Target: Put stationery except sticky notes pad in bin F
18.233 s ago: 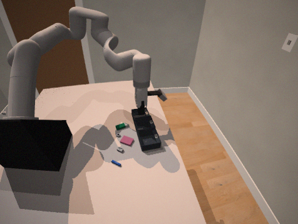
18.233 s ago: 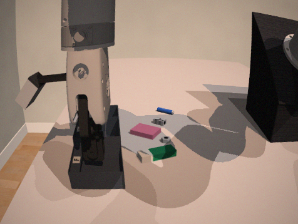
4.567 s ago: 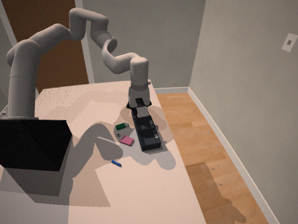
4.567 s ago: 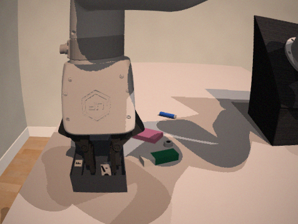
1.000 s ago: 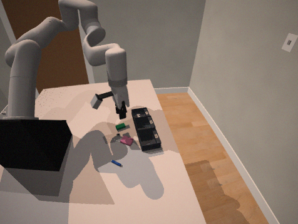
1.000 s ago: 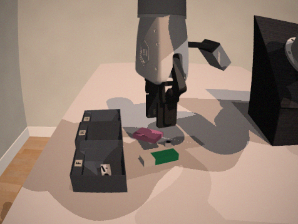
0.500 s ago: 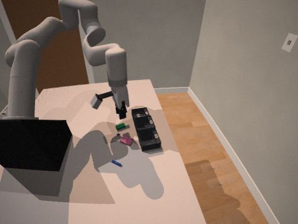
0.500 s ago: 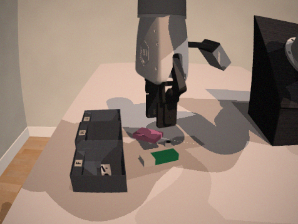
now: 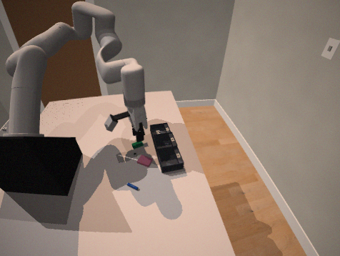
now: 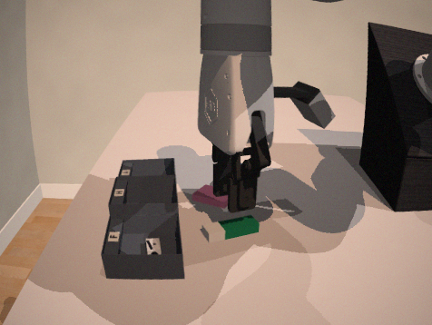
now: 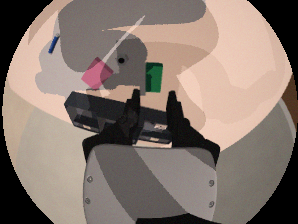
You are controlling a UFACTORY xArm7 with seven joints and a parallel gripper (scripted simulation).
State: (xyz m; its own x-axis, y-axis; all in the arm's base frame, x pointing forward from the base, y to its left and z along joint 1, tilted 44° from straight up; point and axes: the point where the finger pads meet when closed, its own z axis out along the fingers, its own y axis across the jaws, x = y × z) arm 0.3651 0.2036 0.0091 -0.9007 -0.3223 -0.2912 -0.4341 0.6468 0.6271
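The green-and-white eraser is 6 cm below my hand and 1 cm ahead of it. The rest, counted from my hand: pink sticky-note pad (9 cm to the right, 6 cm below, 3 cm ahead); then small grey nut (6 cm to the right, 6 cm below, 1 cm behind); then silver pencil sharpener (8 cm ahead, 7 cm to the left, 5 cm below).
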